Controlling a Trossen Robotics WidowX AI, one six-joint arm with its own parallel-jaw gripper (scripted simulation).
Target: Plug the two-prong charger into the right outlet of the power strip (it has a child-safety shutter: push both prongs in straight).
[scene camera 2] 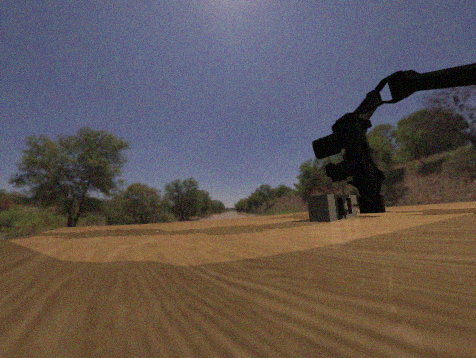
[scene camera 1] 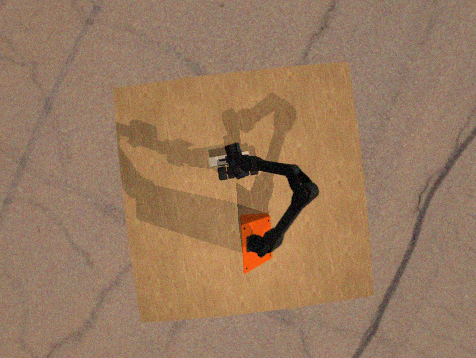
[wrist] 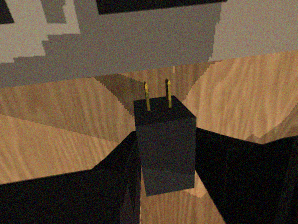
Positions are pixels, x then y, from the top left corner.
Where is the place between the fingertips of my gripper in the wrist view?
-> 158,133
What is my gripper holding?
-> A two-prong charger.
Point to a two-prong charger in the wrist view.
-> At 166,130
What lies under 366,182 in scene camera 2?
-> My gripper.
